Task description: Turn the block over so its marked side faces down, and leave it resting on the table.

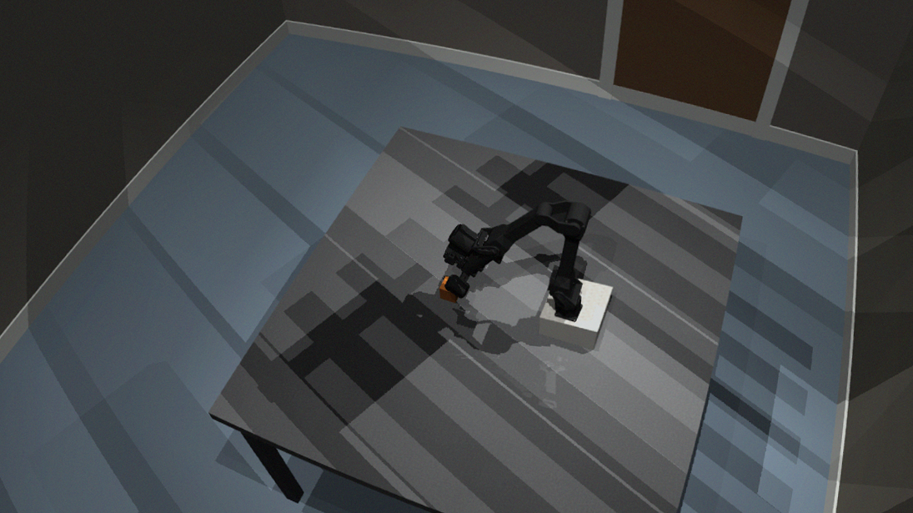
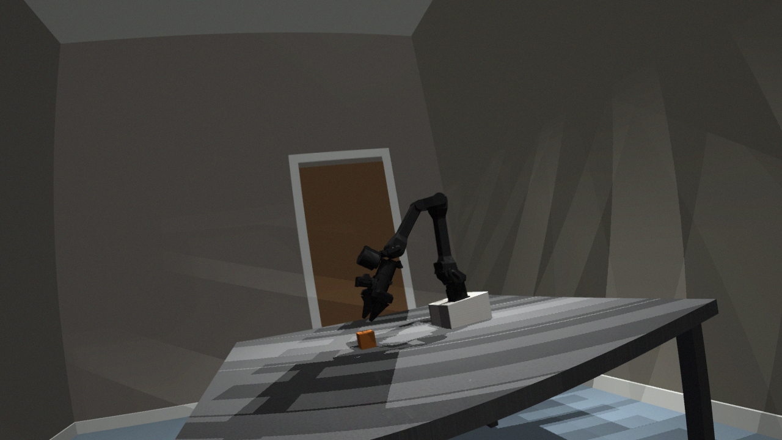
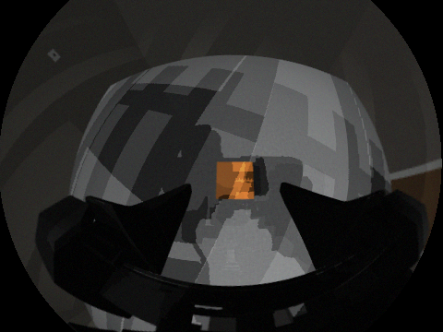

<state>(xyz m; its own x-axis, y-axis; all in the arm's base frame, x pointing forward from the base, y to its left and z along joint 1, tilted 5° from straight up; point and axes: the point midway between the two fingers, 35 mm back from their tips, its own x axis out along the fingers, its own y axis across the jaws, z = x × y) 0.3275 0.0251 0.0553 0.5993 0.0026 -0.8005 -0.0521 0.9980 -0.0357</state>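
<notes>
My gripper tip is now 60 mm above the orange block.
</notes>
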